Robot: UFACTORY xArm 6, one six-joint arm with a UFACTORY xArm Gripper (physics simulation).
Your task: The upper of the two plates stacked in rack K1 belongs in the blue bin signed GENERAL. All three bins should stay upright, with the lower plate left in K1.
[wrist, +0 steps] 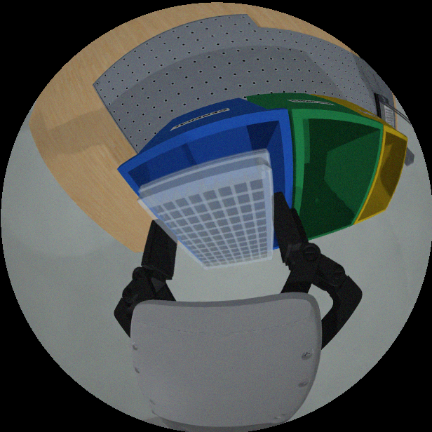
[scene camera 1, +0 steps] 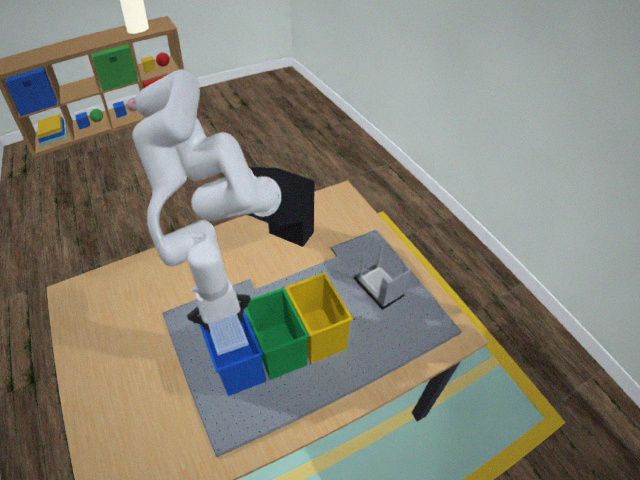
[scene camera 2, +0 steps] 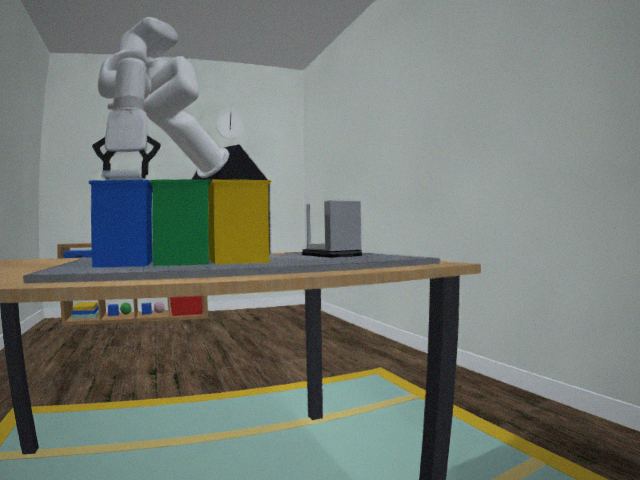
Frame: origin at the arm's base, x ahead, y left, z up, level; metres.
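Where they show: gripper, between the fingertips: point(scene camera 1: 223, 323) point(scene camera 2: 125, 178); arm's base, origin of its link: point(scene camera 1: 263, 196) point(scene camera 2: 213, 163).
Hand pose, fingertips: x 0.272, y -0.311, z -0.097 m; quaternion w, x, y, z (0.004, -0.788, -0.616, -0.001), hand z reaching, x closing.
Each offset is from my fingertips to the top centre of the thing. Level surfaces: height alone.
My gripper point(scene camera 1: 219, 316) point(scene camera 2: 125, 174) point(wrist: 216, 217) is shut on the upper plate {dx +0.020, dy -0.005, dz +0.008 m} point(scene camera 1: 228, 336) point(scene camera 2: 122, 174) point(wrist: 222, 220), a clear gridded plate. The plate is about level, just above the rim of the blue bin {dx +0.028, dy -0.004, dz -0.020 m} point(scene camera 1: 242, 373) point(scene camera 2: 121, 224) point(wrist: 215, 142) and over the back part of its opening in scene camera 1. A sign on the bin shows in the wrist view, too blurred to read. The bin is upright. The lower plate {dx +0.074, dy +0.538, dz -0.166 m} point(scene camera 1: 378, 280) is pale and sits in rack K1 {dx +0.064, dy +0.538, dz -0.056 m} point(scene camera 1: 397, 283) point(scene camera 2: 342, 225), at the right of the board.
The green bin {dx +0.056, dy +0.126, dz -0.020 m} point(scene camera 1: 286, 357) point(scene camera 2: 180, 222) point(wrist: 345, 175) and the yellow bin {dx +0.085, dy +0.255, dz -0.020 m} point(scene camera 1: 329, 343) point(scene camera 2: 240, 222) point(wrist: 385, 185) stand upright in a row beside the blue bin, between it and the rack. All stand on the grey perforated board {dz -0.200 m} point(scene camera 1: 361, 361) point(wrist: 200, 70) on the wooden table {dz -0.213 m} point(scene camera 1: 103, 403).
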